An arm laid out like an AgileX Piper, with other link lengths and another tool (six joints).
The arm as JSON. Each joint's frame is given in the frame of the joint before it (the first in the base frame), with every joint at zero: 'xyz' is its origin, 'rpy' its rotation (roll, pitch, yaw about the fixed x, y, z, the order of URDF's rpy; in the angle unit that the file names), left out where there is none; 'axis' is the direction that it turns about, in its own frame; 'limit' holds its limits. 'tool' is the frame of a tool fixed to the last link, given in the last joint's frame.
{
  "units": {
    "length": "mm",
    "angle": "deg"
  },
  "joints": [
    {
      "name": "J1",
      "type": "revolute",
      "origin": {
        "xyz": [
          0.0,
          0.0,
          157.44
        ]
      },
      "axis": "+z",
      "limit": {
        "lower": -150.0,
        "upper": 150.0
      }
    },
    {
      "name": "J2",
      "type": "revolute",
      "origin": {
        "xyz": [
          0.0,
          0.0,
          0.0
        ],
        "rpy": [
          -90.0,
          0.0,
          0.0
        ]
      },
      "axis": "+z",
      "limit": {
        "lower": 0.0,
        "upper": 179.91
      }
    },
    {
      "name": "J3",
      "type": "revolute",
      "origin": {
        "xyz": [
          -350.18,
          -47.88,
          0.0
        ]
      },
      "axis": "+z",
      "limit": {
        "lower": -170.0,
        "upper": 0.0
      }
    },
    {
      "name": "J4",
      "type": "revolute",
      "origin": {
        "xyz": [
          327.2,
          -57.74,
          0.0
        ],
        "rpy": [
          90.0,
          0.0,
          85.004
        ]
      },
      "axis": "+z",
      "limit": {
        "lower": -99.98,
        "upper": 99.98
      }
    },
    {
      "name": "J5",
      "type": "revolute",
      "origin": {
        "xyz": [
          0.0,
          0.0,
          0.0
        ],
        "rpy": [
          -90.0,
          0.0,
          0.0
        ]
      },
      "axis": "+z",
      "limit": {
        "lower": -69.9,
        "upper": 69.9
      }
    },
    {
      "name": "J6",
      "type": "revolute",
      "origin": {
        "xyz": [
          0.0,
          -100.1,
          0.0
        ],
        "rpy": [
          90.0,
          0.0,
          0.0
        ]
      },
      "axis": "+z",
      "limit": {
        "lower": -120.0,
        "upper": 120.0
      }
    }
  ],
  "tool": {
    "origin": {
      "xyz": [
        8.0,
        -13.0,
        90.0
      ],
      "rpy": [
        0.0,
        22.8,
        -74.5
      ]
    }
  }
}
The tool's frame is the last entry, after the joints.
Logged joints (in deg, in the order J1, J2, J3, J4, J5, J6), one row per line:
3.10, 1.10, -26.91, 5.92, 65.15, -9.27
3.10, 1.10, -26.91, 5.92, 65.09, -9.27
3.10, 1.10, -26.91, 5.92, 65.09, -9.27
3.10, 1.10, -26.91, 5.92, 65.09, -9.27
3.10, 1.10, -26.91, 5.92, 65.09, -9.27
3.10, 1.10, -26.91, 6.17, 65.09, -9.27
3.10, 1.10, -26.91, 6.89, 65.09, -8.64
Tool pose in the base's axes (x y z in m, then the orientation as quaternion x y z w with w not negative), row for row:
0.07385, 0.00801, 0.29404, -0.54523, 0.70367, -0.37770, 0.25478
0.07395, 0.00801, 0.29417, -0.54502, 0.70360, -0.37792, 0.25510
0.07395, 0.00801, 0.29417, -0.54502, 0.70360, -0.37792, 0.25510
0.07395, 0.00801, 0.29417, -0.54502, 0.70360, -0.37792, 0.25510
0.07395, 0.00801, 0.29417, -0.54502, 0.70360, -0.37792, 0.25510
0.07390, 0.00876, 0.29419, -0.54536, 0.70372, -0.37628, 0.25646
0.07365, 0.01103, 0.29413, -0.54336, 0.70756, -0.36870, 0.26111
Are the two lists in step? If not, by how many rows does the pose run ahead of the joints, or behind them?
They are in step.
